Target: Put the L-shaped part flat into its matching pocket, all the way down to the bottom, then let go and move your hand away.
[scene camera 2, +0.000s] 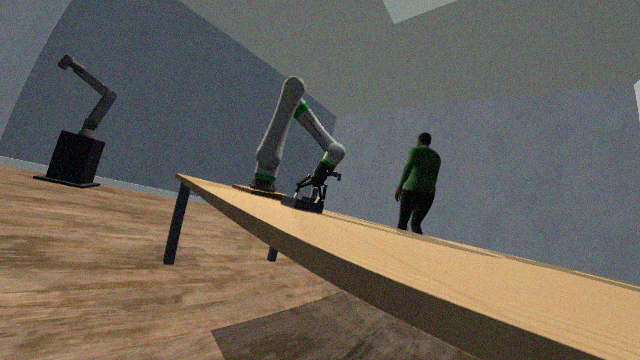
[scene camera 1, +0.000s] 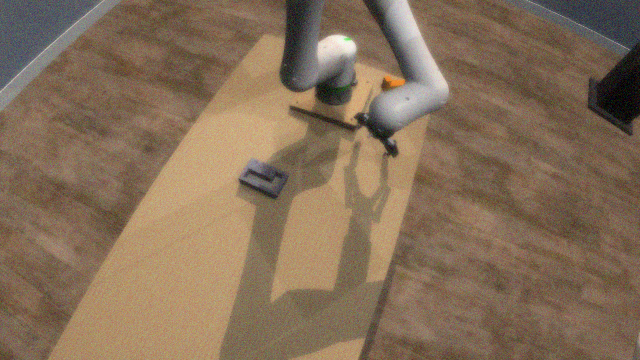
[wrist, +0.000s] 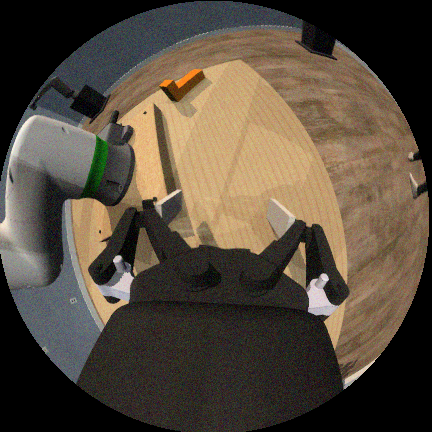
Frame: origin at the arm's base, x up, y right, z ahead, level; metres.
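Seen in the pictures: gripper, fingertip midpoint: (scene camera 1: 373,139) (wrist: 224,203); arm's base, origin of the base link: (scene camera 2: 262,190) (scene camera 1: 333,92) (wrist: 114,173).
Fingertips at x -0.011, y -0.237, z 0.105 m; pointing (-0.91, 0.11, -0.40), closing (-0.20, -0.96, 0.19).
Note:
Offsets run from my fingertips to a thing's middle. Level surfaces: height alone.
The orange L-shaped part @[dz -0.320, dx +0.011, dy +0.057 m] (scene camera 1: 393,82) (wrist: 189,80) lies on the table near its far right corner, beside the robot's base plate; the arm partly covers it in scene camera 1. It does not show in scene camera 2. The dark grey block @[dz +0.360, dx -0.001, dy +0.229 m] (scene camera 1: 270,189) (scene camera 2: 302,204) with the recessed pocket stands on the table in front of the base; its pocket looks empty in scene camera 1. My gripper (scene camera 1: 376,133) (scene camera 2: 318,184) (wrist: 224,203) is open and empty. It hangs above the table near the base plate's right front corner, clear of both the part and the block.
The wooden base plate (wrist: 145,155) has a raised dark edge beside the gripper. The long table @[dx -0.019 m] (scene camera 1: 165,240) (scene camera 2: 400,260) bears the robot. Another arm on a black pedestal (scene camera 2: 75,157) and a person in green (scene camera 2: 422,170) are away from the table.

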